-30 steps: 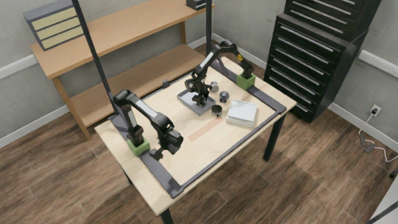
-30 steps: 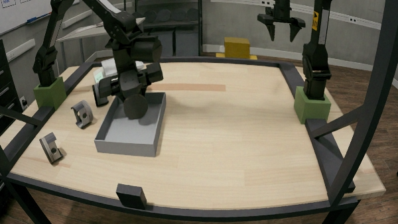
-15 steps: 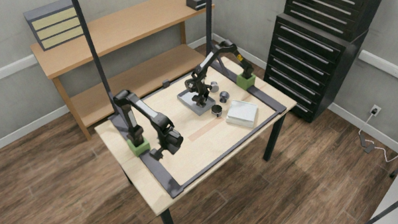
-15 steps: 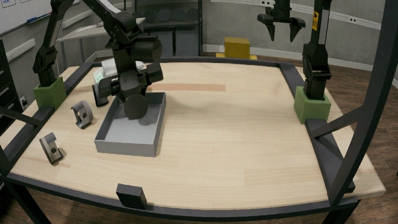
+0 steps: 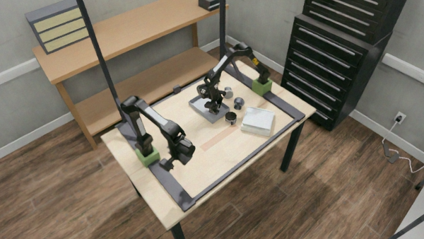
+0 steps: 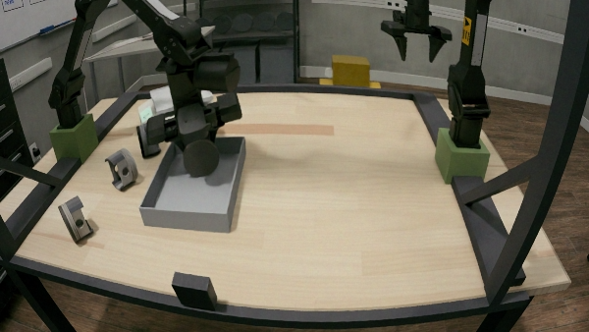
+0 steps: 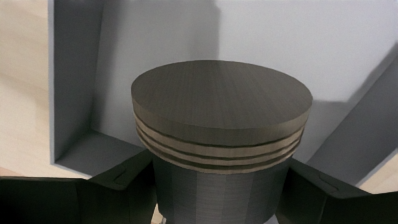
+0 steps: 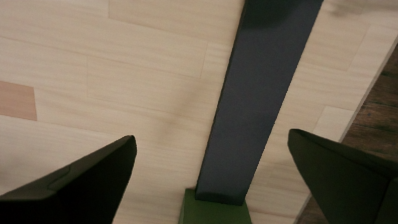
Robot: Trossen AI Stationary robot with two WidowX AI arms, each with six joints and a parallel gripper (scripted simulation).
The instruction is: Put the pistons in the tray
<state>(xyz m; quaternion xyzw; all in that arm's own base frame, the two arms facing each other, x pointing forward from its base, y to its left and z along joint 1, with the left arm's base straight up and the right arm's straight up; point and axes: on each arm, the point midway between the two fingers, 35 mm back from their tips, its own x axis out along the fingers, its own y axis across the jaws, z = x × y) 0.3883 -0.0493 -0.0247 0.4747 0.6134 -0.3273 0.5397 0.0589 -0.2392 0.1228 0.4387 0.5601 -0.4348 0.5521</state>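
Observation:
Right now my left hand is 7 cm past the steel parts tray, 1 cm to the left of it and 6 cm above it. The rest, counted from my left hand: white scale: 24 cm ahead, 15 cm to the left, 3 cm below; grey pan: 24 cm ahead, 14 cm to the left, 1 cm below.

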